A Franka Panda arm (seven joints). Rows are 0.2 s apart.
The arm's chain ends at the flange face. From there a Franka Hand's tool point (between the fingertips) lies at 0.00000 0.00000 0.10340 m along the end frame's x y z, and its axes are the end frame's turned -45 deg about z.
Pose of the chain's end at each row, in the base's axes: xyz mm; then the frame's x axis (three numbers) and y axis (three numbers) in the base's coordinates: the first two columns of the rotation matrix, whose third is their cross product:
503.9 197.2 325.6 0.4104 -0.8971 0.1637 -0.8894 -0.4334 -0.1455
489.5 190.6 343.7 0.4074 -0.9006 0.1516 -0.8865 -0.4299 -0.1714
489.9 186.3 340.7 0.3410 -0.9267 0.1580 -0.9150 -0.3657 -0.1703
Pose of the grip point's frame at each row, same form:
524.7 188.3 224.7 0.9191 -0.3279 0.2186 -0.3387 -0.9408 0.0129
512.2 183.9 243.0 0.9149 -0.3328 0.2284 -0.3388 -0.9408 -0.0140
512.2 177.4 240.1 0.8881 -0.3967 0.2321 -0.4059 -0.9139 -0.0087

